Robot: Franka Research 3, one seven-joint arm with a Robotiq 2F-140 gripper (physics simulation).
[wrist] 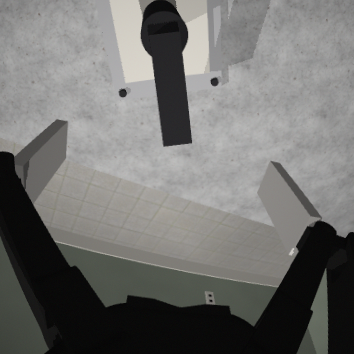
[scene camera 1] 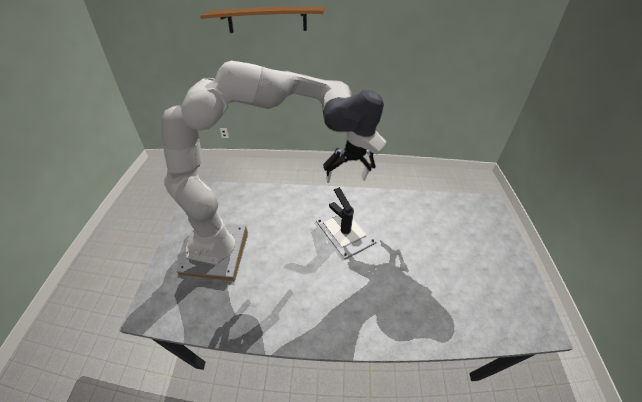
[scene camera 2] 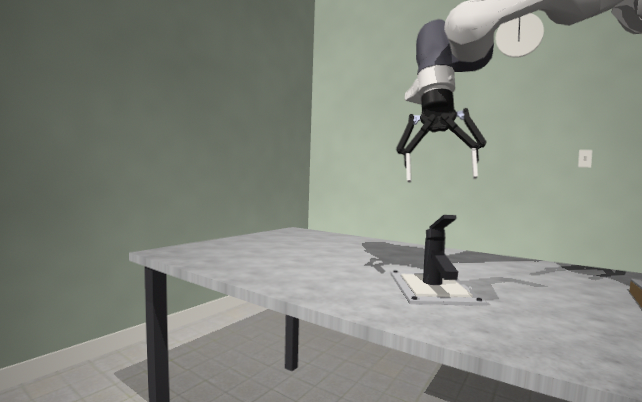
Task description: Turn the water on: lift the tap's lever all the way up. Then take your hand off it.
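The black tap (scene camera 1: 346, 222) (scene camera 2: 433, 260) stands upright on its base plate. Its flat lever (scene camera 1: 343, 199) (scene camera 2: 444, 221) (wrist: 172, 95) slopes upward from the top of the body, with its free end raised. The spout (scene camera 1: 336, 209) (scene camera 2: 446, 267) sticks out lower down on the same side. My gripper (scene camera 1: 346, 178) (scene camera 2: 442, 179) (wrist: 168, 158) is wide open and empty. It hangs above the tap, with a gap between its fingertips and the lever in both scene views. In the wrist view the lever's end points in between the two spread fingers, touching neither.
The base plate (scene camera 1: 330, 236) (scene camera 2: 446, 302) (wrist: 145, 90) has a cream pad and dark bolts at its corners, and sits on the grey table (scene camera 1: 450, 280) (scene camera 2: 250, 270). The arm's mount (scene camera 1: 240, 255) is at the table's left in the first scene view.
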